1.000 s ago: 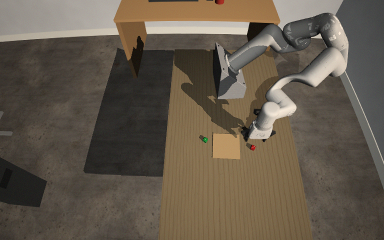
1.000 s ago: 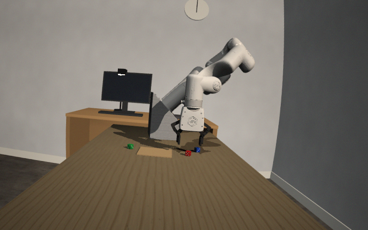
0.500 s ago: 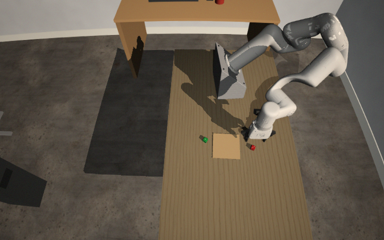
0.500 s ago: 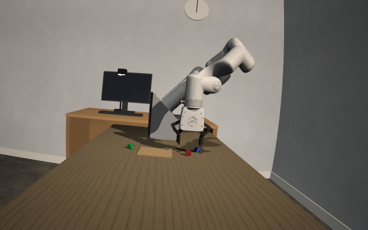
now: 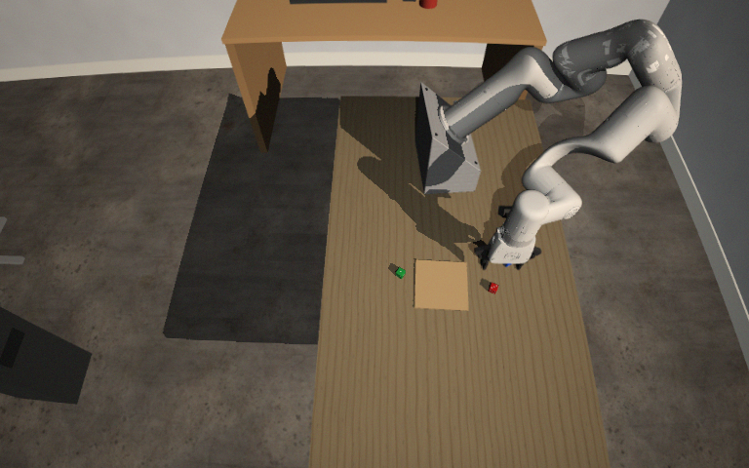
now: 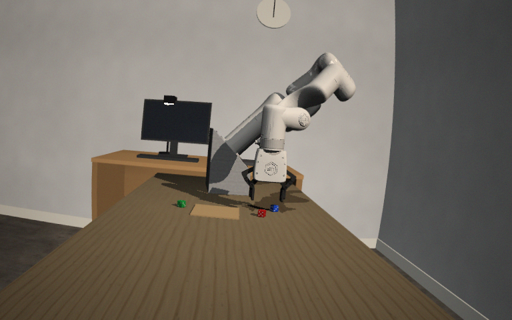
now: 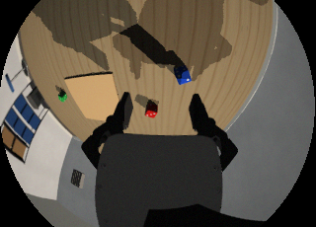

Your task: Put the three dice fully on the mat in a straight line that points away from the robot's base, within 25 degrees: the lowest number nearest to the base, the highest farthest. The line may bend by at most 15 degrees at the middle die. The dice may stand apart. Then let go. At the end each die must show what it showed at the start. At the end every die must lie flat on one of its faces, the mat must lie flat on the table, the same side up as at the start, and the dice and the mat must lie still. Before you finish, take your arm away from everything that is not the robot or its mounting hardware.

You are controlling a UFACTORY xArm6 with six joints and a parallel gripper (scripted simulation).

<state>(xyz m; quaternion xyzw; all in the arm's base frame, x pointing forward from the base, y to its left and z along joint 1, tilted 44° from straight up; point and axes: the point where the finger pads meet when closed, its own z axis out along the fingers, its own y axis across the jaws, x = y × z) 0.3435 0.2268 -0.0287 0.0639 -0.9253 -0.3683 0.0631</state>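
My hand is 40 mm above the blue die, 30 mm to the right of it and 30 mm past it. The rest, counted from my hand: red die (60 mm ahead, 40 mm below, 10 mm to the right); then green die (260 mm to the right, 40 mm below, 30 mm ahead); then tan mat (150 mm to the right, 50 mm below, 50 mm ahead).
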